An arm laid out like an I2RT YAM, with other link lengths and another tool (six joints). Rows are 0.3 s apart.
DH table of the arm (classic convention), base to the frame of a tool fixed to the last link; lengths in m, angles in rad. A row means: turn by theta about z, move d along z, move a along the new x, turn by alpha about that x. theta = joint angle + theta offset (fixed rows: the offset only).
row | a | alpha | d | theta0
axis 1 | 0.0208 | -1.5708 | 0.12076 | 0
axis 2 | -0.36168 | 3.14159 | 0 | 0
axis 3 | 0.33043 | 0 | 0 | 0.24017
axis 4 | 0.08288 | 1.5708 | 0.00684 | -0.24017
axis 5 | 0 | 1.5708 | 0.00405 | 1.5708
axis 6 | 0.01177 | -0.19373 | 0.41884 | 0.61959
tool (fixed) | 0 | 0 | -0.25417 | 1.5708
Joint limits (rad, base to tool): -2.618..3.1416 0..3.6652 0..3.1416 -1.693..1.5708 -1.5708..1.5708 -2.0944..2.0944
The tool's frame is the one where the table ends.
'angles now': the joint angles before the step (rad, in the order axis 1, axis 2, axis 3, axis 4, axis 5, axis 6). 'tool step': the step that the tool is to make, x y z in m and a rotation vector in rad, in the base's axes. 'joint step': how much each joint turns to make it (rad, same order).
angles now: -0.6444 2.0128 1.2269 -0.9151 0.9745 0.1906
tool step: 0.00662 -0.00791 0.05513 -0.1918 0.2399 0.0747
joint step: 0.0162 0.0039 0.0240 -0.0760 0.3023 -0.0258
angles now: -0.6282 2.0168 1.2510 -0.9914 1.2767 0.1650
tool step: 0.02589 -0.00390 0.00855 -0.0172 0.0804 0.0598
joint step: 0.0237 0.0237 0.0377 0.0262 0.0657 -0.0992
